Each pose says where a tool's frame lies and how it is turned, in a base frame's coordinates. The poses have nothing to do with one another.
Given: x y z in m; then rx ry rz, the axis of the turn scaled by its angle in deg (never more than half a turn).
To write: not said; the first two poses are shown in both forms.
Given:
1: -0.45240 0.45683 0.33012 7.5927 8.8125 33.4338
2: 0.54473 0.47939 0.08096 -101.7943 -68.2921 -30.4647
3: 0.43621 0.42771 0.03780 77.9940 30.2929 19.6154
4: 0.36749 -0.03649 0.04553 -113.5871 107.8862 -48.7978
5: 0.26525 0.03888 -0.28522 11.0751 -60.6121 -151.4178
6: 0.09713 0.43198 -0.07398 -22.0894 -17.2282 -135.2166
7: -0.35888 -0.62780 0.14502 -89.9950 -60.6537 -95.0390
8: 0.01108 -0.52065 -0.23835 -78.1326 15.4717 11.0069
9: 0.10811 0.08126 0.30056 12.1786 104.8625 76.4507
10: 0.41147 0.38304 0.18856 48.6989 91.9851 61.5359
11: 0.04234 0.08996 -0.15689 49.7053 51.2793 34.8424
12: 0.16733 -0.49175 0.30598 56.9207 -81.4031 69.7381
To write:
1: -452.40 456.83 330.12 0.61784 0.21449 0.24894 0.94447
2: 544.73 479.39 80.96 2.20451 -0.80591 -0.54067 -0.24119
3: 436.21 427.71 37.80 1.49992 0.90755 0.35249 0.22825
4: 367.49 -36.49 45.53 2.86376 -0.69226 0.65752 -0.29740
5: 265.25 38.88 -285.22 2.85316 0.06775 -0.37077 -0.92625
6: 97.13 431.98 -73.98 2.41009 -0.15997 -0.12476 -0.97921
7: -358.88 -627.80 145.02 2.51778 -0.62385 -0.42045 -0.65881
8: 11.08 -520.65 -238.35 1.40336 -0.97172 0.19242 0.13689
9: 108.11 81.26 300.56 2.27491 0.09344 0.80451 0.58654
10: 411.47 383.04 188.56 2.11030 0.40277 0.76077 0.50893
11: 42.34 89.96 -156.89 1.38687 0.62552 0.64533 0.43848
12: 167.33 -491.75 305.98 2.11825 0.46900 -0.67072 0.57461
